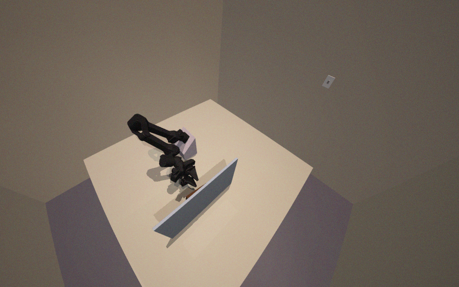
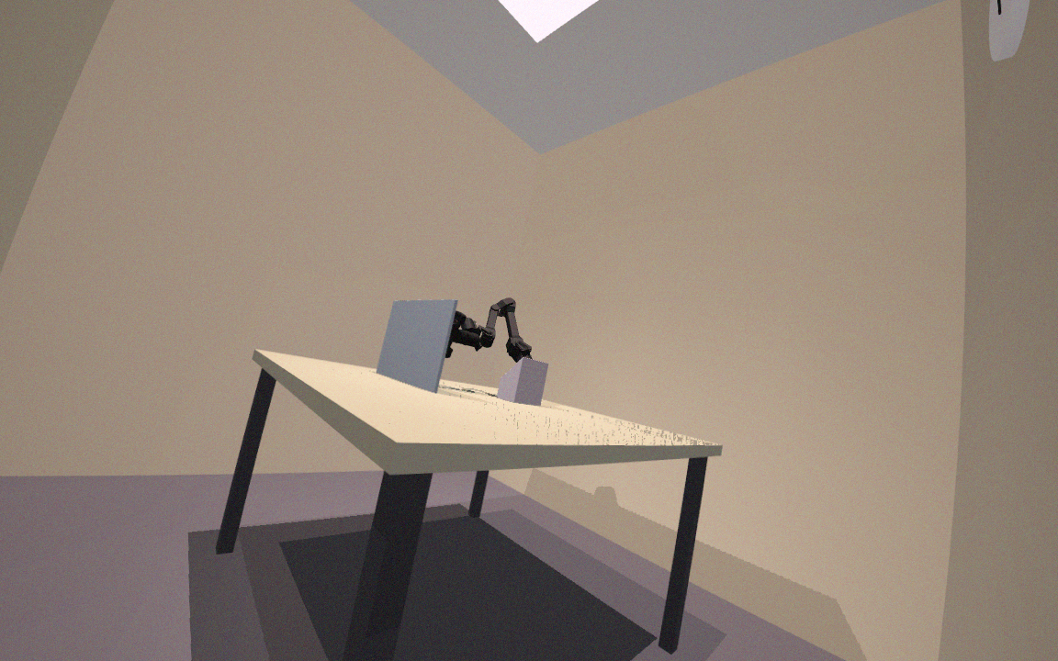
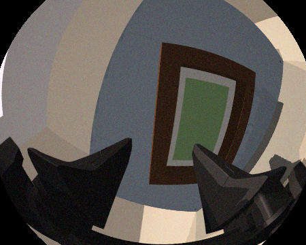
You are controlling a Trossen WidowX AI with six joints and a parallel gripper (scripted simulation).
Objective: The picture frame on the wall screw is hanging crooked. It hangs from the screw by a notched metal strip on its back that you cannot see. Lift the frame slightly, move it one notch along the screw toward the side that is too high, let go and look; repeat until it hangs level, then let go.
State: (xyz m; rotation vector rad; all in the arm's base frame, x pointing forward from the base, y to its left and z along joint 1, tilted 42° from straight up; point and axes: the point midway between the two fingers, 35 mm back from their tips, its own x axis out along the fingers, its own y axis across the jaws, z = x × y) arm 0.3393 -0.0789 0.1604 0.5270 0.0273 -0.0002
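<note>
My gripper tip is 50 mm short of the picture frame, 20 mm to the left of it and 50 mm above it. Round my gripper tip: wall panel 60 mm ahead, 20 mm to the right, 60 mm below.
</note>
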